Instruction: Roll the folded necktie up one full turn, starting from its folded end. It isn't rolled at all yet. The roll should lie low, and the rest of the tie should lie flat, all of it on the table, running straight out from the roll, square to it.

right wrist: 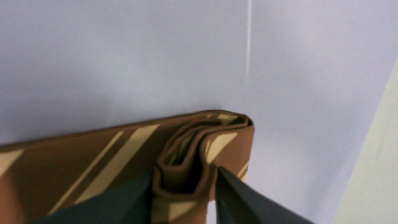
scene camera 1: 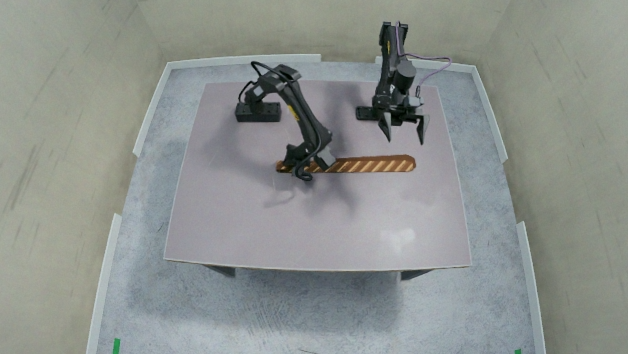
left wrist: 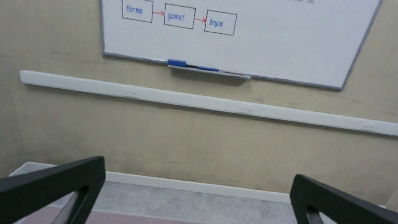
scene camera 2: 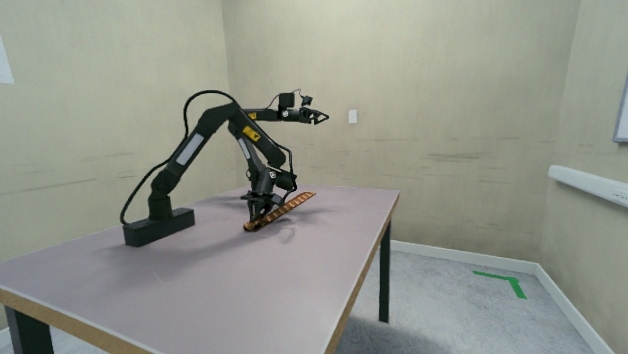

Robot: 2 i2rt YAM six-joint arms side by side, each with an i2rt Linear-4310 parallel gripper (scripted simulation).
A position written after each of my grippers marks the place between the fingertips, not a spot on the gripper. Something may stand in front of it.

Note:
I see my left gripper [scene camera 1: 406,142], my right gripper [scene camera 2: 254,222] and a brown striped necktie [scene camera 1: 388,163].
The brown striped necktie shows as well in the right wrist view [right wrist: 56,172]. My left gripper also shows in the left wrist view [left wrist: 199,176]. My right gripper shows as well in the right wrist view [right wrist: 190,175].

